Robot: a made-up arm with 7 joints. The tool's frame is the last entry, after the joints.
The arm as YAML. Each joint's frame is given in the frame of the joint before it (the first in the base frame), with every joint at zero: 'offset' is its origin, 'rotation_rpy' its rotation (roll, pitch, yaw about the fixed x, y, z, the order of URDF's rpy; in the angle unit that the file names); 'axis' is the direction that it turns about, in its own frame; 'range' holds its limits. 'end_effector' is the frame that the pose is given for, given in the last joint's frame.
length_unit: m
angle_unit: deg
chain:
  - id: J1
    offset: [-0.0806, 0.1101, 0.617]
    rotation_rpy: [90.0, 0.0, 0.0]
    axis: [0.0, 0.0, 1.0]
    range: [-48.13, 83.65]
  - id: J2
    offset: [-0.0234, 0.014, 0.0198]
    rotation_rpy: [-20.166, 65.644, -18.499]
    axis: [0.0, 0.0, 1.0]
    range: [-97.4, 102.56]
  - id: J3
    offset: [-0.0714, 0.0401, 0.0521]
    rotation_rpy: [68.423, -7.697, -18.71]
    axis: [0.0, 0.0, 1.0]
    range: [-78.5, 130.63]
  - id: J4
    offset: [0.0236, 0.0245, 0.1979]
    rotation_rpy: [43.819, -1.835, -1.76]
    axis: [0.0, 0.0, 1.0]
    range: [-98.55, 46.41]
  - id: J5
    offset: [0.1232, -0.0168, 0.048]
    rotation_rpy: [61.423, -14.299, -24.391]
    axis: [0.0, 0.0, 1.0]
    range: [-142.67, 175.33]
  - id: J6
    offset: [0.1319, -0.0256, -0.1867]
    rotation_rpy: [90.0, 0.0, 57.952]
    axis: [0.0, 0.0, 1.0]
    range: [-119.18, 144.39]
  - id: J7
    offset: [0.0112, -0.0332, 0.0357]
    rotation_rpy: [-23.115, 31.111, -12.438]
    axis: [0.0, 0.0, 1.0]
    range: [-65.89, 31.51]
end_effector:
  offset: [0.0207, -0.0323, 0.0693]
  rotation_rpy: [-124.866, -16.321, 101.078]
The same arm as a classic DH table. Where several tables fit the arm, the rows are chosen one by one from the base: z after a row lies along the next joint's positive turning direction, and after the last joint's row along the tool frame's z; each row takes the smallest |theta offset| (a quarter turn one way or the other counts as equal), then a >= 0, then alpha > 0; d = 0 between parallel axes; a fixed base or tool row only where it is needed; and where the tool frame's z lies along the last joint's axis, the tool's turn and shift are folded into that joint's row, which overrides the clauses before.
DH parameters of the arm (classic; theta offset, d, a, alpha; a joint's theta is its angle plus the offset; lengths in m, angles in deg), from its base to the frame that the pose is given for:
base (fixed): 0 0.617 -0.0806 90
J1: -86.54 -0.0808 -0.0154 -67.23
J2: 59.39 0.0319 -0.0812 68.63
J3: 4.6 0.2133 0.022 43.85
J4: -29.4 0.0373 0.1133 62.39
J5: 74.14 -0.2444 0.0483 90
J6: -62.88 0.1677 0.0347 -38.05
J7: -33.04 0.0473 0.0323 123.27
tool (fixed): 160.36 -0.0248 0 0
Joint limits (deg, base to tool): -48.13..83.65 -97.4..102.56 -78.5..130.63 -98.55..46.41 -142.67..175.33 -119.18..144.39 -65.89..31.51

